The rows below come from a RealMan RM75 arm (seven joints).
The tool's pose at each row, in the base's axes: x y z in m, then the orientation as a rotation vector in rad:
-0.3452, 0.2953, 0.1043, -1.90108, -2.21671, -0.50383
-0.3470, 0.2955, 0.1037, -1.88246, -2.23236, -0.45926
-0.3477, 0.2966, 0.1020, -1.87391, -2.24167, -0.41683
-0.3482, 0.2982, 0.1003, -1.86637, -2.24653, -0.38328
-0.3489, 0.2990, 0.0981, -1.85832, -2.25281, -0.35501
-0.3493, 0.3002, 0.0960, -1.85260, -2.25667, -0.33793
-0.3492, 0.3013, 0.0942, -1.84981, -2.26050, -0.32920
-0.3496, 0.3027, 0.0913, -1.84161, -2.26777, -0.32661
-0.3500, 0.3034, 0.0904, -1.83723, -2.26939, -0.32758
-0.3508, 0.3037, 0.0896, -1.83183, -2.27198, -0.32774
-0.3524, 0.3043, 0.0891, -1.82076, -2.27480, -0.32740
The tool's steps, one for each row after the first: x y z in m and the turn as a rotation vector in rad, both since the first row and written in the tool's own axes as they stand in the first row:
0.0003, -0.0018, 0.0005, 0.02973, -0.01280, -0.01223
0.0008, -0.0026, 0.0024, 0.05550, -0.02741, -0.01727
0.0018, -0.0031, 0.0045, 0.07689, -0.03743, -0.02028
0.0019, -0.0040, 0.0068, 0.09475, -0.04648, -0.02477
0.0023, -0.0046, 0.0091, 0.10584, -0.05163, -0.02790
0.0027, -0.0046, 0.0112, 0.11073, -0.05546, -0.03047
0.0030, -0.0052, 0.0144, 0.11327, -0.05619, -0.03762
0.0034, -0.0056, 0.0154, 0.11411, -0.05442, -0.04039
0.0036, -0.0065, 0.0162, 0.11551, -0.05297, -0.04405
0.0042, -0.0080, 0.0168, 0.11967, -0.04878, -0.05016

